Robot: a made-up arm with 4 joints.
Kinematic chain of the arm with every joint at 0, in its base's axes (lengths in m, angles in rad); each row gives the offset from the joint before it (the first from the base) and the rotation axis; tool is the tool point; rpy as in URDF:
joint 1: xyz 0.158 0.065 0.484 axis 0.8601 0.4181 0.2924
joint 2: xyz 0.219 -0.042 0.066 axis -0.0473 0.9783 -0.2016
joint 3: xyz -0.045 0 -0.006 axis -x
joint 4: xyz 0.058 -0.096 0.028 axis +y
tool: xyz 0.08 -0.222 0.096 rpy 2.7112 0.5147 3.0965
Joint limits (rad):
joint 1: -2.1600..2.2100
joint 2: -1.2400..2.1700
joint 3: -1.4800..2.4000
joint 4: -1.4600..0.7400
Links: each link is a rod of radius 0.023 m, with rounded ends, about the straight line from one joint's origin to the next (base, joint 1, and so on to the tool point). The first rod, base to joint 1, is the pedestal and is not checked.
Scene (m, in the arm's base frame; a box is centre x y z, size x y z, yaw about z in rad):
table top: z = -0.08
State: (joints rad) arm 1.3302 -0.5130 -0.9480 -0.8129
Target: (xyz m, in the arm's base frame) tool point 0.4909 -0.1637 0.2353
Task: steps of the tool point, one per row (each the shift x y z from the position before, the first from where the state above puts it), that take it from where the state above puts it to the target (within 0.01 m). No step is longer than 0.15 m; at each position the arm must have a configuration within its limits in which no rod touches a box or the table.
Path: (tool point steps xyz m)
1: 0.0431 -0.0967 0.0101
2: 0.0345 -0.0944 0.0326
3: 0.0241 -0.0872 0.0531
4: 0.0126 -0.0754 0.0704

